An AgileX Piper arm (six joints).
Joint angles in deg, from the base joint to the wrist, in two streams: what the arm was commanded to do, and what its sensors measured. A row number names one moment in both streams.
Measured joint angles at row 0: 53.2 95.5 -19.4 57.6 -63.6 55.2
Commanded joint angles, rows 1 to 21: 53.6 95.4 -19.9 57.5 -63.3 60.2; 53.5 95.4 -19.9 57.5 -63.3 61.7; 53.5 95.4 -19.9 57.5 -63.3 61.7; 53.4 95.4 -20.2 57.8 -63.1 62.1; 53.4 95.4 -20.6 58.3 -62.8 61.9; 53.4 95.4 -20.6 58.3 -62.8 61.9; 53.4 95.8 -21.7 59.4 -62.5 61.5; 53.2 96.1 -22.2 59.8 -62.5 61.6; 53.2 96.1 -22.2 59.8 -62.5 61.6; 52.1 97.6 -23.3 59.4 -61.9 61.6; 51.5 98.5 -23.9 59.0 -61.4 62.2; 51.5 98.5 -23.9 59.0 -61.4 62.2; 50.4 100.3 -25.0 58.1 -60.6 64.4; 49.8 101.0 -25.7 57.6 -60.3 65.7; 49.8 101.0 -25.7 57.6 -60.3 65.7; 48.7 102.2 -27.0 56.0 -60.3 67.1; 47.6 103.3 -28.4 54.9 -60.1 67.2; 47.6 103.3 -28.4 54.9 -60.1 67.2; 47.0 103.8 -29.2 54.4 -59.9 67.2; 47.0 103.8 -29.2 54.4 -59.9 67.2; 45.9 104.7 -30.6 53.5 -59.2 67.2
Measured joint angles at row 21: 47.4 103.6 -28.8 55.6 -60.0 66.6
